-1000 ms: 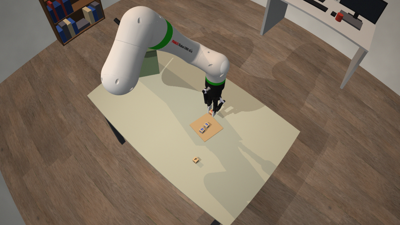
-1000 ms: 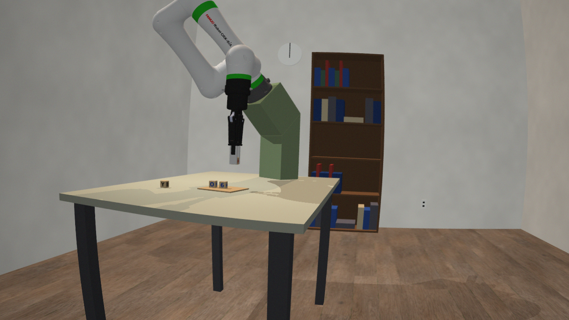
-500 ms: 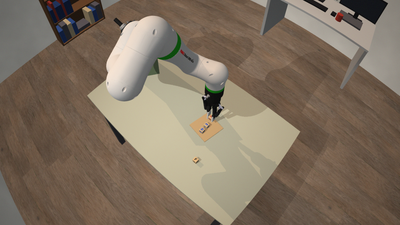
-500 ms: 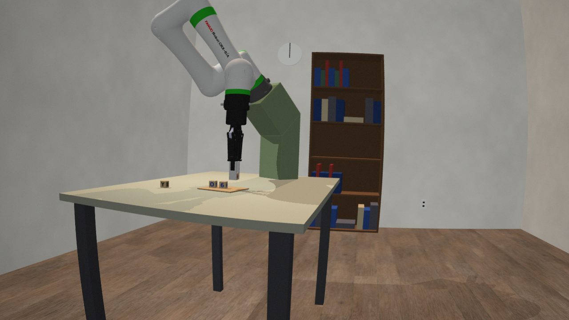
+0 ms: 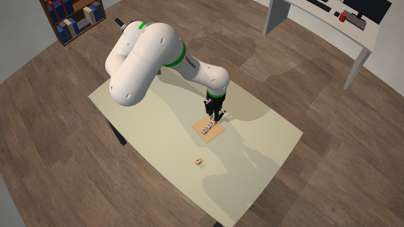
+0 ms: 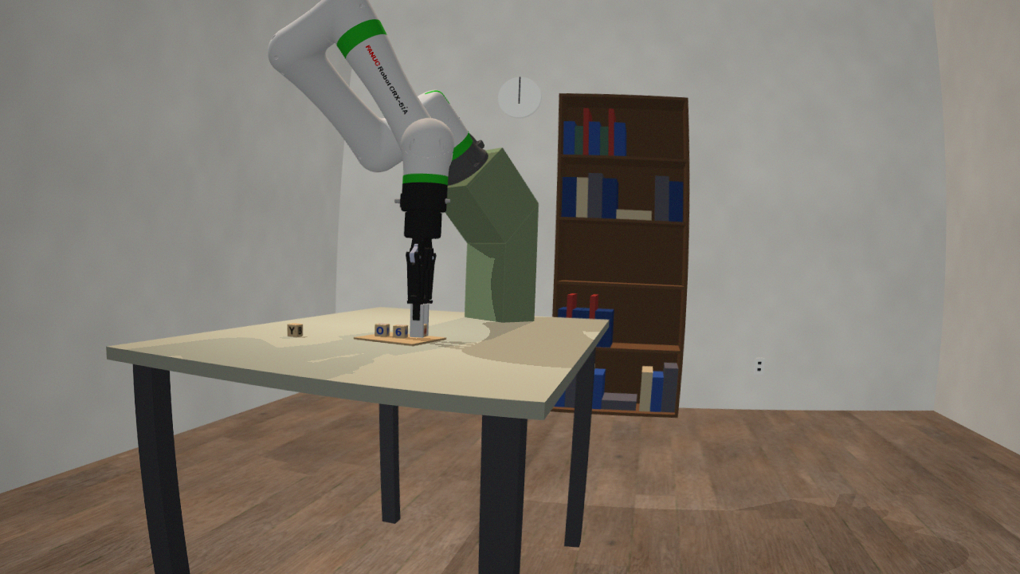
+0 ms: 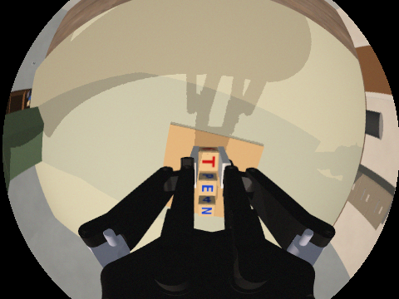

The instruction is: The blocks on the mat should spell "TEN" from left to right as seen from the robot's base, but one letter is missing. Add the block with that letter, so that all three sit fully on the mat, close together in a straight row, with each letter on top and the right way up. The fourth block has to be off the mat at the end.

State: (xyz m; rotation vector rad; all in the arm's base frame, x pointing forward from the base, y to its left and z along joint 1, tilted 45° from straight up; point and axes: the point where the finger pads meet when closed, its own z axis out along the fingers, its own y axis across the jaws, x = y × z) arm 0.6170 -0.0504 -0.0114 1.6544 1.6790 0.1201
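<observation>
Now: the mat 4 cm to the right of my hand, 4 cm below it and 1 cm behind it.
</observation>
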